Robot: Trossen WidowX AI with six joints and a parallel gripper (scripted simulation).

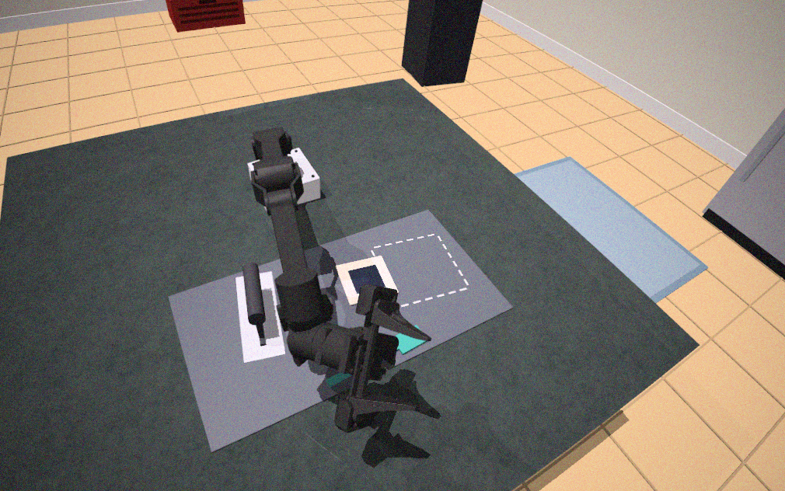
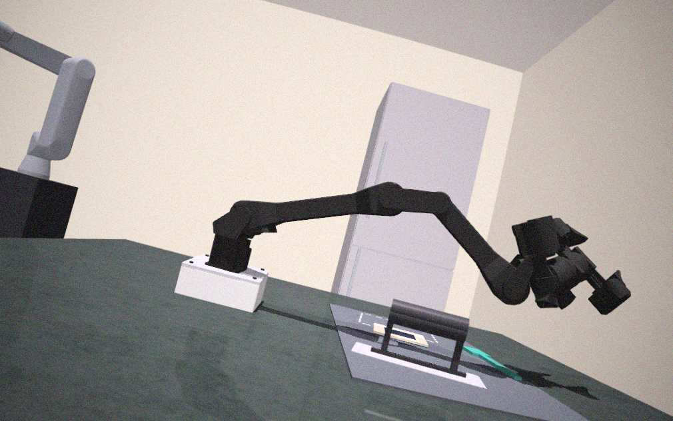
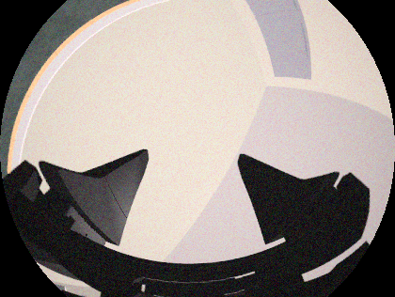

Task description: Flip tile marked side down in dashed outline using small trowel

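Right now my gripper tip is 31 cm past the trowel, 22 cm above it and 17 cm to the left of it. The rest, counted from my gripper tip: teal spatula-like tool 25 cm below, 16 cm behind, 4 cm to the left; then tile 34 cm behind, 25 cm below, 7 cm to the left; then grey mat 30 cm behind, 27 cm below, 1 cm to the left.
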